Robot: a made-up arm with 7 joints.
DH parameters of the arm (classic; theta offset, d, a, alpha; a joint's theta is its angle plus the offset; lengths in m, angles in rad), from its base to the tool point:
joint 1: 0 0.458 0 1.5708
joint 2: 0 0.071 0 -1.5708
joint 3: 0 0.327 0.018 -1.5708
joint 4: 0 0.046 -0.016 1.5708
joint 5: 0 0.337 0 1.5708
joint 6: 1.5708 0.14 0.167 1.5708
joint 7: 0 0.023 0 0
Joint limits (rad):
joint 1: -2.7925..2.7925
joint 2: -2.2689..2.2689
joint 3: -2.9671..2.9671
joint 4: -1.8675..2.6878
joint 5: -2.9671..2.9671
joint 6: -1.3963..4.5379
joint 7: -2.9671..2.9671
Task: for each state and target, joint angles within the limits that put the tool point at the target. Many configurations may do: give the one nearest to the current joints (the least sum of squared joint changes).
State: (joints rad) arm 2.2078 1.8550 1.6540 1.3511 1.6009 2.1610 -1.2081
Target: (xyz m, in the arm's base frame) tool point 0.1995 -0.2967 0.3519
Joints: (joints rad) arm 2.7925 2.0675 1.7273 1.1802 1.5180 2.4296 -1.2081
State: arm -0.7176 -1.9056 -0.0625 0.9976 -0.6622 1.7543 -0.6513
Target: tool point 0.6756 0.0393 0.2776
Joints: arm 0.0009 -1.6480 0.1285 0.9693 -0.9177 1.8972 -0.6513
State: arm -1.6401 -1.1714 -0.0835 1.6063 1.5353 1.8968 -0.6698
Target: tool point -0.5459 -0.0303 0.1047
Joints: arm -2.3501 -1.6508 -0.4094 1.1314 1.2734 1.3208 -0.6698
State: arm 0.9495 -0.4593 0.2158 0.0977 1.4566 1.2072 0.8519
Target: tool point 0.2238 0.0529 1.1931
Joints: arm 0.9638 -0.0399 0.2628 -0.0330 1.4877 1.2538 0.8519
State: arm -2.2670 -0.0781 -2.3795 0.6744 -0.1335 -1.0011 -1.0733
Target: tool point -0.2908 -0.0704 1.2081
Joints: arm -2.1740 -0.5757 -2.1877 0.3246 -0.1296 -0.5250 -1.0733
